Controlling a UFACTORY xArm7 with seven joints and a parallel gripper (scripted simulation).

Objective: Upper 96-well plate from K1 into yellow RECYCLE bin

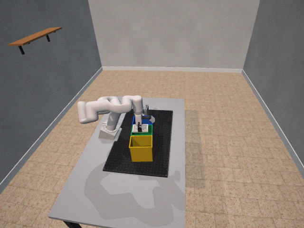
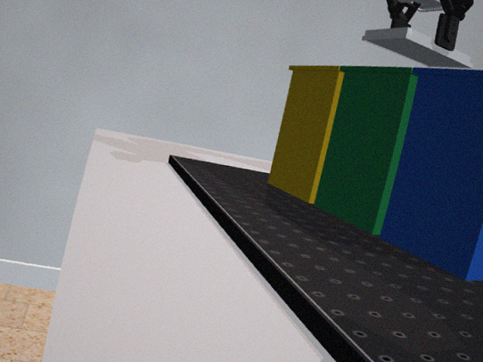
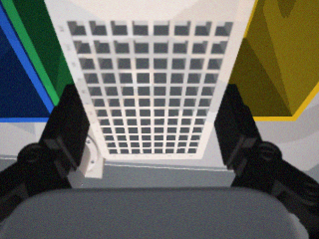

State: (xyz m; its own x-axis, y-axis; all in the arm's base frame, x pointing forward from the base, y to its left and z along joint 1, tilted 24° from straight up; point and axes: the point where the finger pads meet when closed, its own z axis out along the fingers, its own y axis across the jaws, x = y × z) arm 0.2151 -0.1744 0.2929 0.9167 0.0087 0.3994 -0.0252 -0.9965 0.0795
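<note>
The yellow bin is 10 cm to the right of my hand and 15 cm below it. The rest, counted from my hand: plate: 1 cm below; then green bin: 1 cm ahead, 3 cm to the left, 15 cm below; then blue bin: 1 cm ahead, 17 cm to the left, 15 cm below.
</note>
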